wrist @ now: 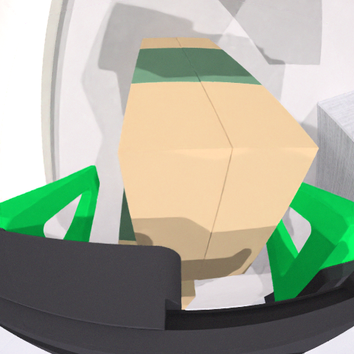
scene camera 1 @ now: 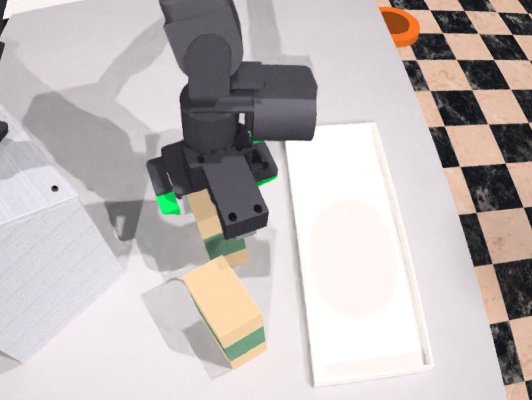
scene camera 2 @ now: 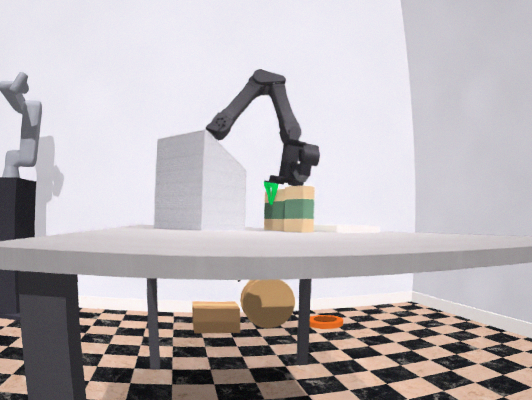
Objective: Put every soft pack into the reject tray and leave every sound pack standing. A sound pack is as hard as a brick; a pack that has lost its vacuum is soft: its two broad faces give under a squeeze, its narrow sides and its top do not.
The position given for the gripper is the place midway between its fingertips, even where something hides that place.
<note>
In view: the gripper (scene camera 1: 212, 198) and a white reject tray (scene camera 1: 365, 320).
The white reject tray shows as well in the wrist view (wrist: 35, 35). The gripper also shows in the wrist view (wrist: 176, 174).
</note>
